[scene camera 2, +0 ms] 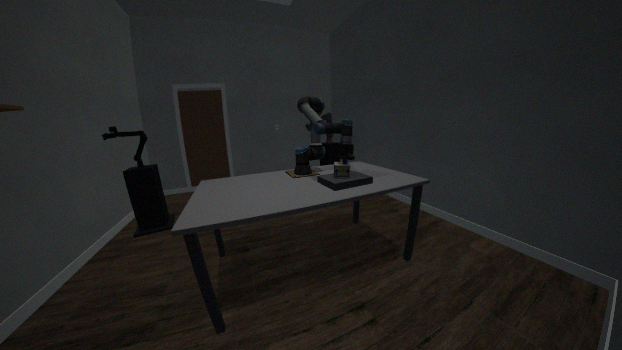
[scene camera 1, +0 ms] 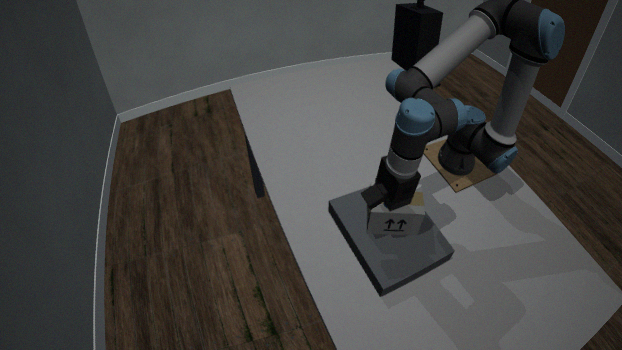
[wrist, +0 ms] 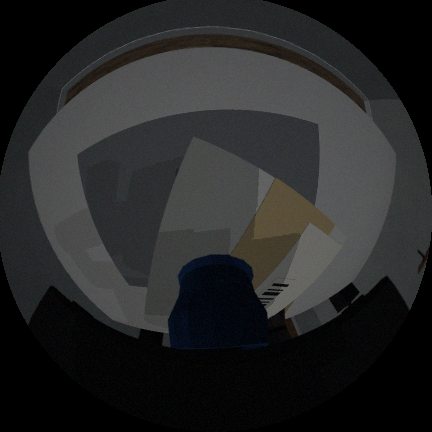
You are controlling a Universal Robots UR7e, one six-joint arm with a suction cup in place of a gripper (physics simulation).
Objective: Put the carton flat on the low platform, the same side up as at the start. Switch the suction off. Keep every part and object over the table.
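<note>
The carton is a pale box with a tan strip across its top and two arrows pointing up on a side. It is upright and looks level, over the low grey platform, toward its back part in the scene camera 1 view. Whether its underside touches the platform or hangs slightly above it I cannot tell. My suction gripper has its blue cup on the carton's top and holds it; the contact itself is partly hidden.
The platform stands on the white table. The arm's base is on a wooden plate near the table's far edge. A black cabinet with a small dark arm stands beyond the table. The table's long edge runs left of the platform in the scene camera 1 view.
</note>
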